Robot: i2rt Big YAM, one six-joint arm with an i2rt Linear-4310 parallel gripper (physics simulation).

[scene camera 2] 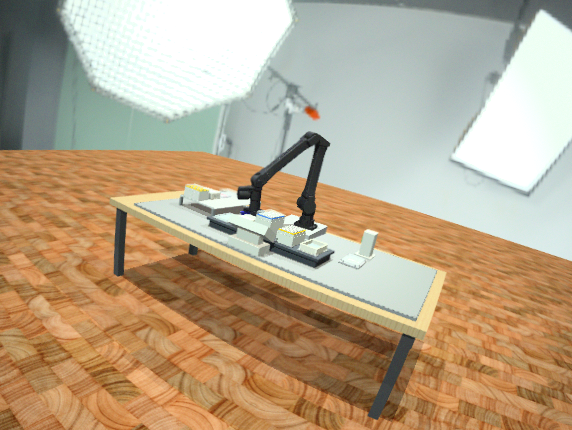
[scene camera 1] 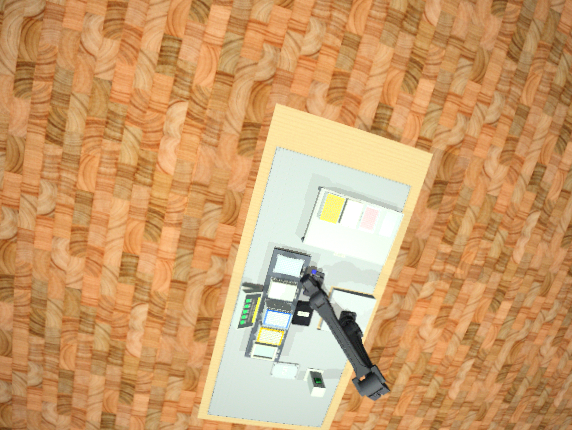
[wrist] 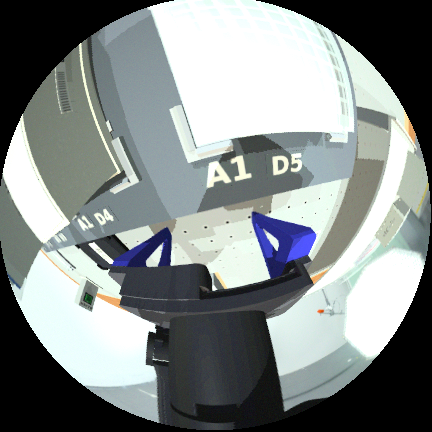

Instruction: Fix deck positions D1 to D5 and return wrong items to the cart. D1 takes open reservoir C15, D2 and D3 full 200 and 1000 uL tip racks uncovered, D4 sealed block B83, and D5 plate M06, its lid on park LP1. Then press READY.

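Where they show: gripper, fingertip midpoint: (wrist: 209, 223); arm's base at its link origin: (scene camera 2: 305, 226) (scene camera 1: 346, 321).
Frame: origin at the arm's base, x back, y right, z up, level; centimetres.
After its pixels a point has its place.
Observation:
My gripper (scene camera 1: 314, 272) @(z -2.8, x -23.8, y 21.5 cm) (scene camera 2: 248, 213) (wrist: 209, 223) @(z -2.8, x -23.8, y 21.5 cm) is open and empty, low beside the D5 end of the dark deck (scene camera 2: 310, 259) @(z 0.7, x -52.4, y -23.2 cm) (wrist: 145, 150) @(z 1.8, x -33.3, y 21.7 cm). A white-topped plate (scene camera 1: 288, 266) @(z 3.2, x -38.8, y 28.9 cm) (wrist: 250, 75) sits at D5, ahead of the fingertips; glare hides whether it has a lid. At D4 stands a pale block (scene camera 1: 282, 290) @(z 6.3, x -40.0, y 17.3 cm) (wrist: 65, 125). A blue-rimmed tip rack (scene camera 1: 277, 318) @(z 12.3, x -40.9, y 5.2 cm) (scene camera 2: 270, 219) @(z 10.9, x -47.4, y 1.1 cm) is at D3, a yellow one (scene camera 1: 270, 336) @(z 8.5, x -41.8, y -7.9 cm) (scene camera 2: 291, 234) @(z 7.5, x -48.1, y -10.7 cm) at D2, and an open reservoir (scene camera 1: 263, 351) @(z 3.1, x -43.0, y -21.4 cm) (scene camera 2: 314, 246) @(z 3.1, x -40.8, y -20.2 cm) at D1. The READY post (scene camera 1: 316, 387) @(z 9.9, x -11.5, y -36.7 cm) (scene camera 2: 369, 243) @(z 4.9, x -13.5, y -40.7 cm) (wrist: 88, 298) @(z 5.1, x -9.6, y -35.8 cm) stands beyond D1.
The white cart (scene camera 1: 345, 242) @(z 3.1, x -12.7, y 45.3 cm) holds a yellow rack (scene camera 1: 332, 208) @(z 10.1, x -25.3, y 62.2 cm), a pink-topped item (scene camera 1: 370, 218) @(z 4.7, x -3.6, y 59.6 cm) and white items. A black labelled block (scene camera 1: 302, 320) @(z -2.0, x -24.1, y -3.4 cm) lies beside the deck. A panel with green marks (scene camera 1: 246, 310) @(z 9.6, x -56.1, y 6.1 cm) stands opposite. A clear flat piece (scene camera 1: 285, 370) @(z -1.1, x -27.7, y -36.2 cm) (scene camera 2: 353, 260) @(z -1.1, x -29.8, y -37.6 cm) lies past D1.

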